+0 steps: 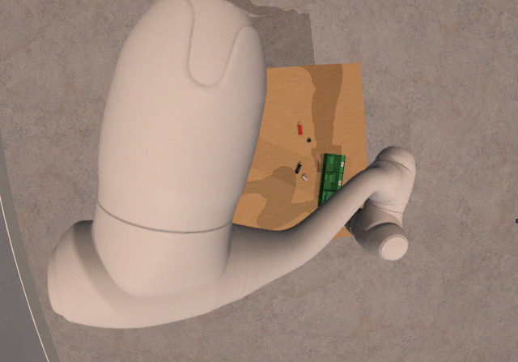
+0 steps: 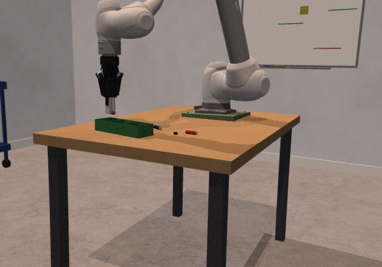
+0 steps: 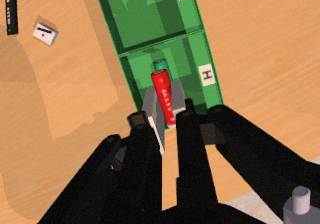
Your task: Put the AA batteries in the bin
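My hand is 9 cm above the green AA battery. Also, from my hand: small white block 10 cm behind, 11 cm to the left, 10 cm below; black AA battery 12 cm behind, 16 cm to the left, 10 cm below; green bin row 2 cm ahead, 8 cm to the left, 8 cm below.
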